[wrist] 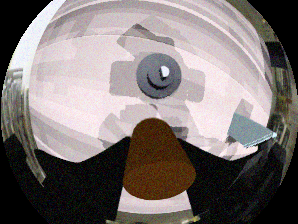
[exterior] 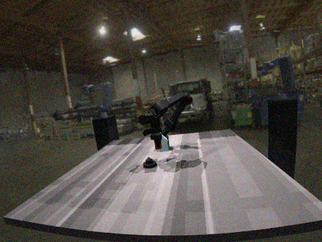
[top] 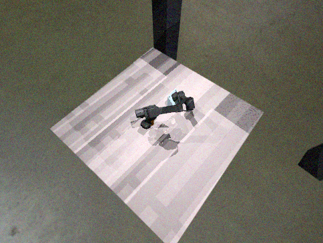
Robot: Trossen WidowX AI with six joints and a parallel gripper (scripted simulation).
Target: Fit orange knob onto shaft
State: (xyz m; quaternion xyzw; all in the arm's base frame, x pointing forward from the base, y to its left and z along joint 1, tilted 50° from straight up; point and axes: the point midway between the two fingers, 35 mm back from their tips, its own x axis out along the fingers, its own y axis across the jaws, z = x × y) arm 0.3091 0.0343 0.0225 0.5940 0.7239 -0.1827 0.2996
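My gripper tip is now 90 mm above the dark round pedestal and 70 mm to the left of it. The rest, counted from my gripper tip: orange knob (30 mm above).
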